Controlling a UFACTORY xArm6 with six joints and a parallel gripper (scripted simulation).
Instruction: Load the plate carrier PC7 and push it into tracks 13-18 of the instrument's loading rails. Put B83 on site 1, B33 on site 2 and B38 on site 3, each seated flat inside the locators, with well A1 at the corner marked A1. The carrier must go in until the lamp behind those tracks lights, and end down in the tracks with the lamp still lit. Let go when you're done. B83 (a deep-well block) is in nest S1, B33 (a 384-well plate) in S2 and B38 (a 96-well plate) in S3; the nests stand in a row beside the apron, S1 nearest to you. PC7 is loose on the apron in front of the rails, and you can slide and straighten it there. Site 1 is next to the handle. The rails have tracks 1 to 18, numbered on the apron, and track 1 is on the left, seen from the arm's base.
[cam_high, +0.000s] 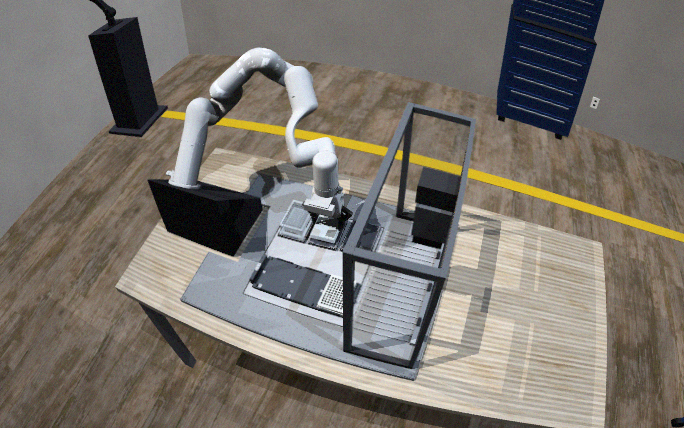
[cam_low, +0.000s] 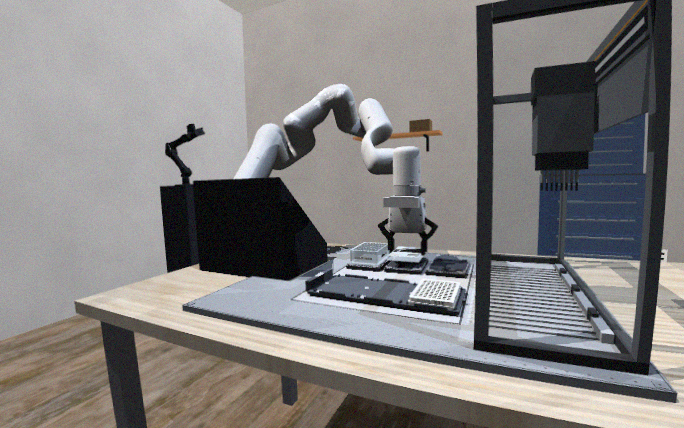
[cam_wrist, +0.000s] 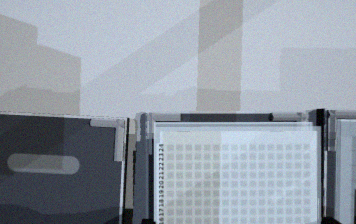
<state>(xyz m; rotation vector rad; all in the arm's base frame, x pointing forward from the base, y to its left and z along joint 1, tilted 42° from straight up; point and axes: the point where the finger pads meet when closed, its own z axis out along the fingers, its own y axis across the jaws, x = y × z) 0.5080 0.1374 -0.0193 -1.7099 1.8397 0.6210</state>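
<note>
My gripper is now 4 cm above the nest s2. Also, from my hand: deep-well block B83 (11 cm behind, 2 cm below); nest s3 (11 cm ahead, 4 cm below); dark carrier PC7 (1 cm behind, 24 cm to the right, 3 cm below).
</note>
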